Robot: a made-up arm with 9 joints.
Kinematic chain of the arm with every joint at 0, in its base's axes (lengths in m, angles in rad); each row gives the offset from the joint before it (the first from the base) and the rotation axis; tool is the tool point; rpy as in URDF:
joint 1: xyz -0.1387 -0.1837 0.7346 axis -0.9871 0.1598 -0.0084
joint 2: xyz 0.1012 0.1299 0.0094 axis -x
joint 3: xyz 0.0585 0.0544 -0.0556 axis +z
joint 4: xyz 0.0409 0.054 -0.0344 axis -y
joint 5: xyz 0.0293 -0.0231 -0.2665 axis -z
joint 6: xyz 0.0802 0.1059 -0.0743 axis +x
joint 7: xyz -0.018 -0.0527 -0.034 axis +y
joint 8: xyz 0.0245 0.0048 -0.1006 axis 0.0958 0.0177 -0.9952
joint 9: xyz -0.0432 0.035 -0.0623 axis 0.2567 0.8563 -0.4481
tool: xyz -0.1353 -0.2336 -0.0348 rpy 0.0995 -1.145 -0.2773
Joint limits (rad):
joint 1: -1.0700..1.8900
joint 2: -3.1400..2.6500
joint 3: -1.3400..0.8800
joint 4: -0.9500..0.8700
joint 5: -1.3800..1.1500
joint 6: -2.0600..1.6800
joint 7: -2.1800..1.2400
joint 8: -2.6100..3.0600
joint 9: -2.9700..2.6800
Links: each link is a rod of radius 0.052 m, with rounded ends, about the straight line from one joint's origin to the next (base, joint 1, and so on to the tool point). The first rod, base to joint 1, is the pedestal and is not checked.
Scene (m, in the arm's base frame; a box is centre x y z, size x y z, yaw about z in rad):
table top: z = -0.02
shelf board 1: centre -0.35 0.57 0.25 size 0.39 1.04 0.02 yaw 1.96
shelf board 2: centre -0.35 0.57 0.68 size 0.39 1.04 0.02 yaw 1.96
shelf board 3: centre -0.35 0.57 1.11 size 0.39 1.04 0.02 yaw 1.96
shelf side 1: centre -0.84 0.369 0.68 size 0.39 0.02 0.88 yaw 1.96
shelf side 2: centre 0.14 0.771 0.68 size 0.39 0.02 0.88 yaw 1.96
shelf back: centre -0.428 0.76 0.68 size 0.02 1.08 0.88 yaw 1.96
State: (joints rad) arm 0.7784 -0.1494 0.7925 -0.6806 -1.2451 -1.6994 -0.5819 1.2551 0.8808
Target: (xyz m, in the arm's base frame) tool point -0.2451 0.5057 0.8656
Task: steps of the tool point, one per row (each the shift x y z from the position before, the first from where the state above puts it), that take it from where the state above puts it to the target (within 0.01 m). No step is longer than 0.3 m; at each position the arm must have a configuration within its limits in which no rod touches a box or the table.
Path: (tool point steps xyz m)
1: 0.0513 0.1607 -0.0501
2: 0.0446 0.1615 0.0077
3: 0.0347 0.1433 0.0571
4: -0.0395 0.1869 0.1327
5: -0.0562 0.1109 0.2149
6: -0.0707 -0.0127 0.2492
7: -0.0085 0.0976 0.0127
8: -0.0303 0.0738 0.0035
9: -0.0501 0.0453 -0.0162

